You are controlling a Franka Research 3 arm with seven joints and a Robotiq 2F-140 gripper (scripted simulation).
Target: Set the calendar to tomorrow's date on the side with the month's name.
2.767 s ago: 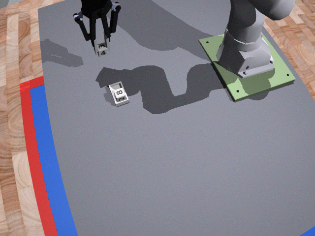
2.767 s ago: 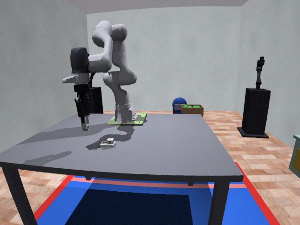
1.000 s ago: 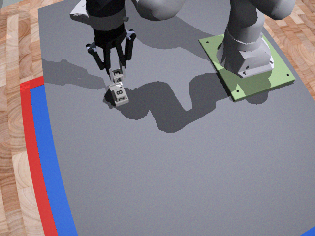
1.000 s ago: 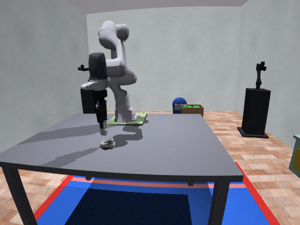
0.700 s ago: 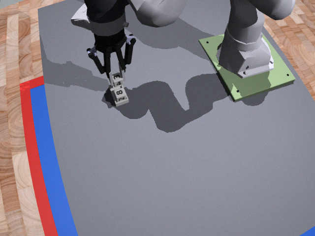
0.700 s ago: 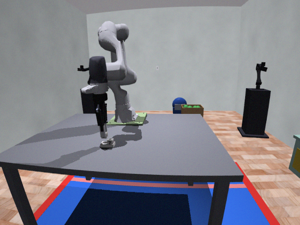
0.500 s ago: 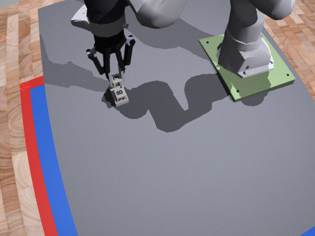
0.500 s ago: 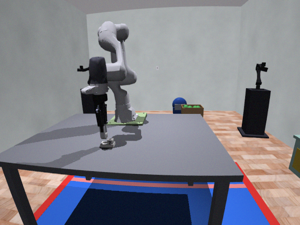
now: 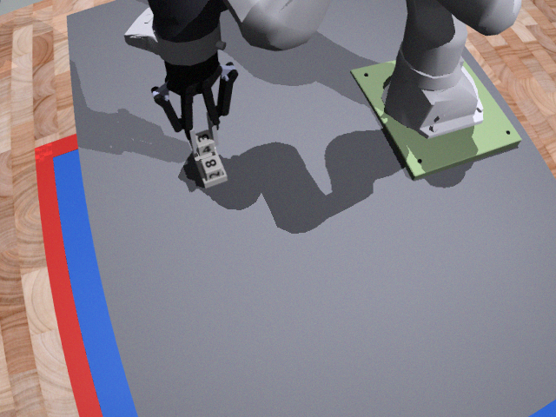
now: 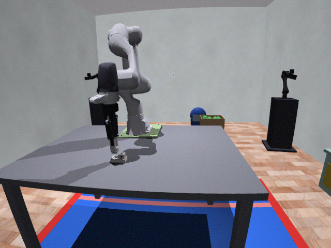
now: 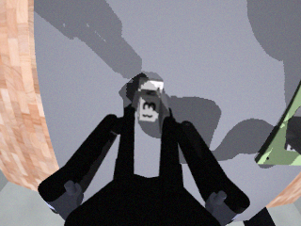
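My gripper is now 80 mm above the tray, 20 mm to the right of it and 10 mm past it.
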